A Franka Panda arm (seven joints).
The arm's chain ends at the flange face. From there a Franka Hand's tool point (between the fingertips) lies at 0.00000 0.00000 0.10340 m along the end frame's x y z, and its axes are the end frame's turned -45 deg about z.
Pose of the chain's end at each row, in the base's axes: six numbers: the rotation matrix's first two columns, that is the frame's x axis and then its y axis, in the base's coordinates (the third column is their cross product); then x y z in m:
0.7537, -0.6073, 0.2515, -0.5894, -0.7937, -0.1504, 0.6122, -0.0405, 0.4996
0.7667, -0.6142, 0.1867, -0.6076, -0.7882, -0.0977, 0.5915, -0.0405, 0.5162
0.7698, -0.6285, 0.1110, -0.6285, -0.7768, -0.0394, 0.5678, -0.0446, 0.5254
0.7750, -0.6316, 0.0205, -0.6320, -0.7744, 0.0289, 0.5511, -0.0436, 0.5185
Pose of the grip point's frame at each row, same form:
0.9497, 0.1318, 0.2842, 0.1162, -0.9907, 0.0715, 0.6423, -0.0441, 0.4007
0.9718, 0.1230, 0.2011, 0.1125, -0.9916, 0.0629, 0.6129, -0.0445, 0.4151
0.9887, 0.1049, 0.1063, 0.0999, -0.9937, 0.0506, 0.5793, -0.0487, 0.4227
0.9949, 0.1010, -0.0059, 0.1011, -0.9942, 0.0349, 0.5509, -0.0473, 0.4152

